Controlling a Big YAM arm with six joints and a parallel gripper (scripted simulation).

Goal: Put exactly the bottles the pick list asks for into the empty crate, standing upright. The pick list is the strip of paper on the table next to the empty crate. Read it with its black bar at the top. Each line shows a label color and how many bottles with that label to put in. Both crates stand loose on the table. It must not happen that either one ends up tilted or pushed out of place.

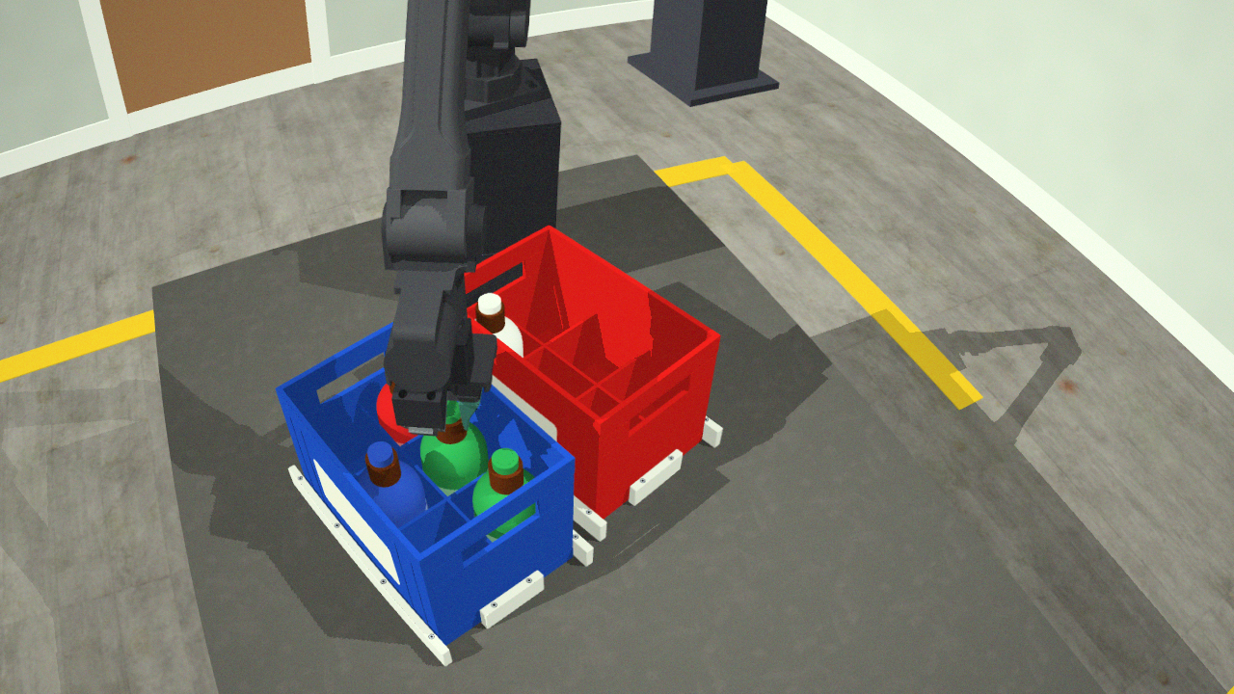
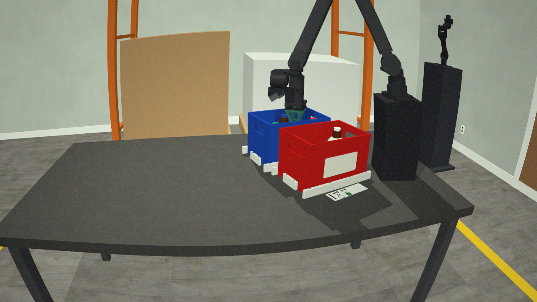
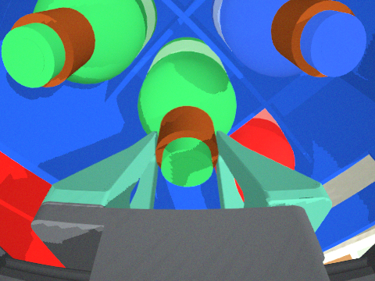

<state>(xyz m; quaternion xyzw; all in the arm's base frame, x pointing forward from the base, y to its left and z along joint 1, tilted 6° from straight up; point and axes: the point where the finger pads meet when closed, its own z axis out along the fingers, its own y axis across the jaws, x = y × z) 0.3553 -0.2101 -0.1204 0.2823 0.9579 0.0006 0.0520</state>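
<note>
Right now my hand is 60 mm above the green bottle. Also, from my hand: blue crate (60 mm below, 40 mm to the right, 10 mm ahead); then red bottle (80 mm behind, 60 mm below, 20 mm to the right); then blue bottle (80 mm to the right, 60 mm below, 20 mm ahead).
</note>
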